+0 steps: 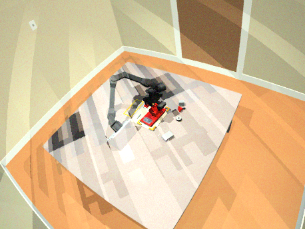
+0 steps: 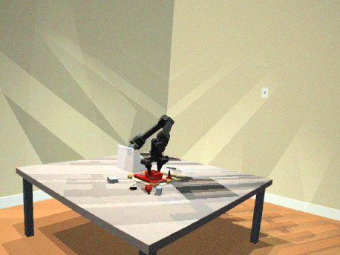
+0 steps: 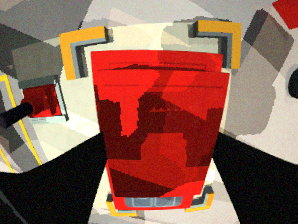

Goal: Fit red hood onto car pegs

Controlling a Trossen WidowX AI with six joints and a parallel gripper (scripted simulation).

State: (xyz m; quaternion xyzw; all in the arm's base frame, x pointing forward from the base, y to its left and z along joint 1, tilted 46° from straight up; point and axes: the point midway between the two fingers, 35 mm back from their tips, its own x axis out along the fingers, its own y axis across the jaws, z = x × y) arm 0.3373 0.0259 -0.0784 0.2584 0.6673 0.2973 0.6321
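The red hood is right at my gripper tip.
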